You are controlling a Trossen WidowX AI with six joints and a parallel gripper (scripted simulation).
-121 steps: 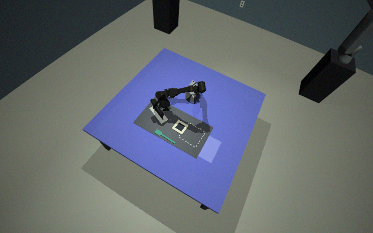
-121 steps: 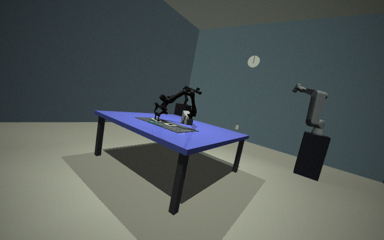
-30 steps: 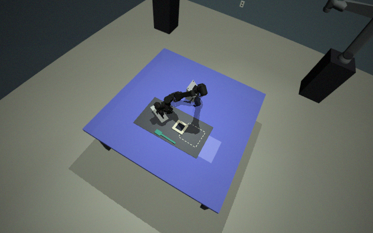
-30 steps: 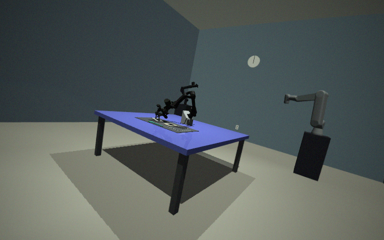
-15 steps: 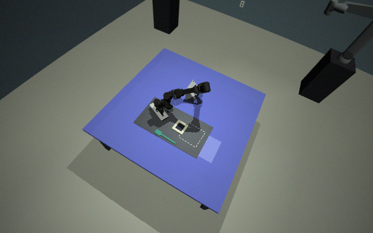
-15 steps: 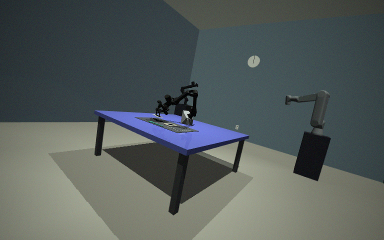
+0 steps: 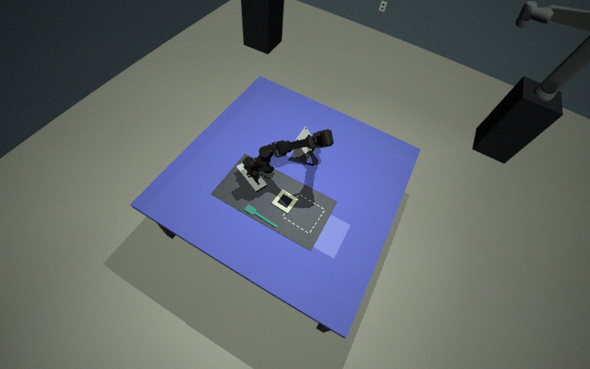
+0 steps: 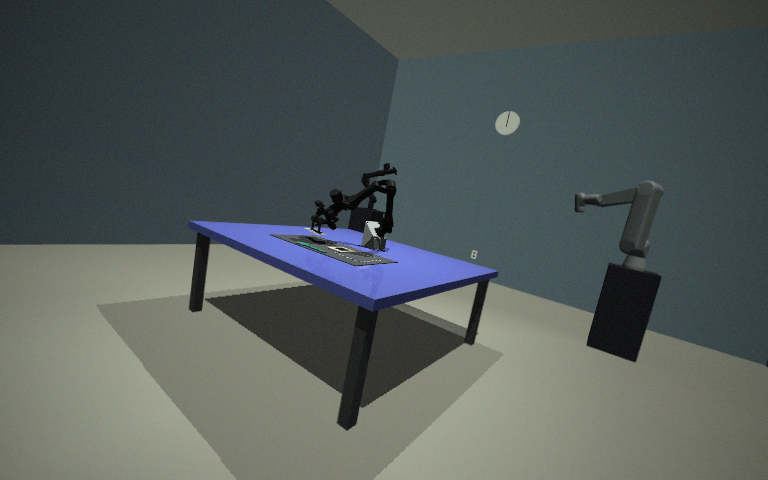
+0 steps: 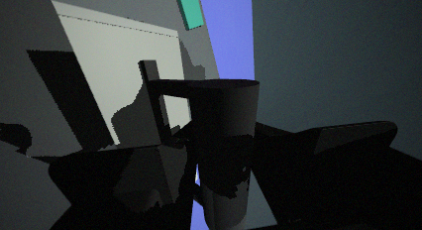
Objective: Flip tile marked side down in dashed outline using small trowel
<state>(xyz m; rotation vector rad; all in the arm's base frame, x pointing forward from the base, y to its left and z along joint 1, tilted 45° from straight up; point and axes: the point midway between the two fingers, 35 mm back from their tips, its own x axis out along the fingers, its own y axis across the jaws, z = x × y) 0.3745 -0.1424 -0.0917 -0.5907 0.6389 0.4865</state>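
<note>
The dark mat is 17 cm to the left of my gripper tip and 12 cm below it. The rest, counted from my gripper tip: green trowel: 14 cm to the left, 14 cm ahead, 10 cm below; then cream tile: 23 cm to the left, 10 cm below, 1 cm behind.
</note>
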